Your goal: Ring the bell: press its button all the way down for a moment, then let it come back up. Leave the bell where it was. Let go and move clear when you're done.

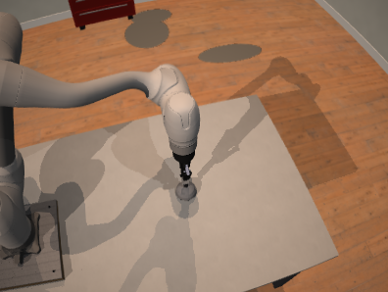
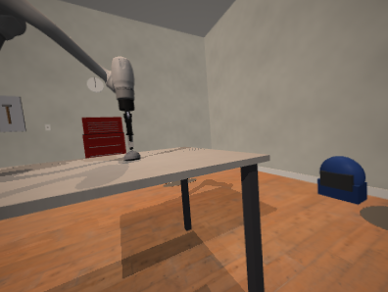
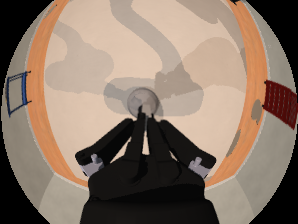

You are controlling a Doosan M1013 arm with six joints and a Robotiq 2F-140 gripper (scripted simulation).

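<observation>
Now: the grey dome bell 1 cm to the right of my hand and 6 cm below it.
</observation>
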